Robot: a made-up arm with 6 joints.
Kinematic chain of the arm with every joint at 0, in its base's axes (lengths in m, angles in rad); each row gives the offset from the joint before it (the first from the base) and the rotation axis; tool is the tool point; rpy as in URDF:
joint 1: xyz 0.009 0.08 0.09 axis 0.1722 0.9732 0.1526
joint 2: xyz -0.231 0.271 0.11 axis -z
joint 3: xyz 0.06 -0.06 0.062 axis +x
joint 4: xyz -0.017 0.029 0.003 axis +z
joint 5: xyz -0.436 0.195 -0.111 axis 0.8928 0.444 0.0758
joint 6: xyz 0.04 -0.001 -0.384 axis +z
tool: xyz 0.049 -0.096 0 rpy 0 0 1.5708
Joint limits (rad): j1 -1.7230..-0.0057 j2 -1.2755..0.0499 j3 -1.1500..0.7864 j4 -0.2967..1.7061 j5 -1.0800..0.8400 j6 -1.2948..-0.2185
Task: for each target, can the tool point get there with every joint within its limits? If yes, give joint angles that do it. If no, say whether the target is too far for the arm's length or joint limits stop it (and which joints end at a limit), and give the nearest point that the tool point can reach.
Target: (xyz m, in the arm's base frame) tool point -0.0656 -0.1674 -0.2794
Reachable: yes | joints -0.6458 -0.8275 -0.2037 0.6863 0.1134 -0.8094
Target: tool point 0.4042 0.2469 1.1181
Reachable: no: joint limits stop it (at a limit: joint 2, joint 3, joint 4, joint 6) | nearest point 0.2195 0.0484 0.6771 | short by 0.518 m
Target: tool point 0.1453 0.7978 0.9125
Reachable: no: joint limits stop it (at a limit: joint 2, joint 3, joint 4, joint 5, joint 6) | nearest point 0.0864 0.4935 0.4786 | short by 0.533 m
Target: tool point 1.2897 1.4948 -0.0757
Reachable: no: too far | nearest point 0.5256 0.7956 -0.4260 | short by 1.093 m
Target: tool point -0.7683 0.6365 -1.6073
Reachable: no: too far | nearest point -0.3997 0.4985 -0.8280 | short by 0.873 m
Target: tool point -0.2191 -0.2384 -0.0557
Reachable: yes | joints -1.0723 -0.1463 -0.7327 1.2864 -0.1970 -0.5990
